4 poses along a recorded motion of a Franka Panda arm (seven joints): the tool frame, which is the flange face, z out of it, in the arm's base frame.
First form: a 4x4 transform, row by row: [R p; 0 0 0 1], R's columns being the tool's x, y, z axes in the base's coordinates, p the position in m. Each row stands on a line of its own.
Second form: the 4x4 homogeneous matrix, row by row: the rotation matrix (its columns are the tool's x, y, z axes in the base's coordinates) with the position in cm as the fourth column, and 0 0 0 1 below. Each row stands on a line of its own. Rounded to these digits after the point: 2 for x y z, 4 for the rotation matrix.
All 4 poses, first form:
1:
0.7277 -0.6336 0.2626 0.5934
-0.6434 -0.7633 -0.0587 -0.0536
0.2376 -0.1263 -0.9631 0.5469
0 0 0 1
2:
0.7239 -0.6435 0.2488 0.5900
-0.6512 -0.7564 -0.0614 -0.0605
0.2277 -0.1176 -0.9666 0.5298
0 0 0 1
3:
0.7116 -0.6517 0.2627 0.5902
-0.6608 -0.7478 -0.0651 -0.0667
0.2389 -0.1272 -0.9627 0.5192
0 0 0 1
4:
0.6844 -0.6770 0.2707 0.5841
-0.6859 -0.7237 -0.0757 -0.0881
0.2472 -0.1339 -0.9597 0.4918
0 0 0 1
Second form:
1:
0.7277 -0.6336 0.2626 59.34
-0.6434 -0.7633 -0.0587 -5.36
0.2376 -0.1263 -0.9631 54.69
0 0 0 1

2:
0.7239 -0.6435 0.2488 59.00
-0.6512 -0.7564 -0.0614 -6.05
0.2277 -0.1176 -0.9666 52.98
0 0 0 1

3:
0.7116 -0.6517 0.2627 59.02
-0.6608 -0.7478 -0.0651 -6.67
0.2389 -0.1272 -0.9627 51.92
0 0 0 1

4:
0.6844 -0.6770 0.2707 58.41
-0.6859 -0.7237 -0.0757 -8.81
0.2472 -0.1339 -0.9597 49.18
0 0 0 1

